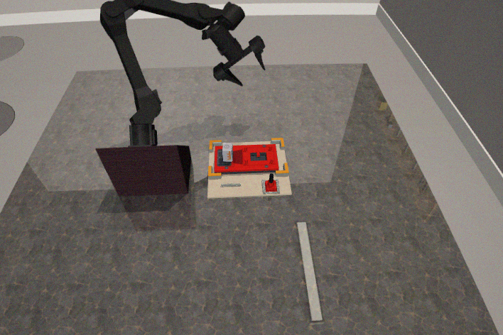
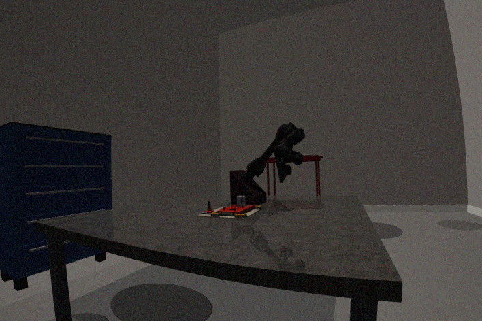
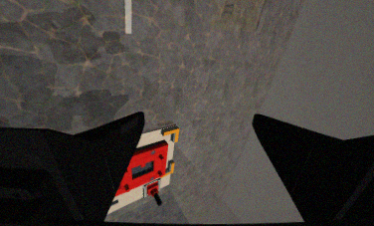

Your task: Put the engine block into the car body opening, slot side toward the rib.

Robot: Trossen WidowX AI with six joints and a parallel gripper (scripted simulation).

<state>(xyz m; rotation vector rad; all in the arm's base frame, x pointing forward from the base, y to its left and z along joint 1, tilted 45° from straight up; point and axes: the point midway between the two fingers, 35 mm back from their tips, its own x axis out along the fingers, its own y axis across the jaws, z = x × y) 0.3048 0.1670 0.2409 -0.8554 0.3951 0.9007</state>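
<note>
The engine block is 90 mm behind my gripper tip, 220 mm to the right of it and 120 mm below it.
</note>
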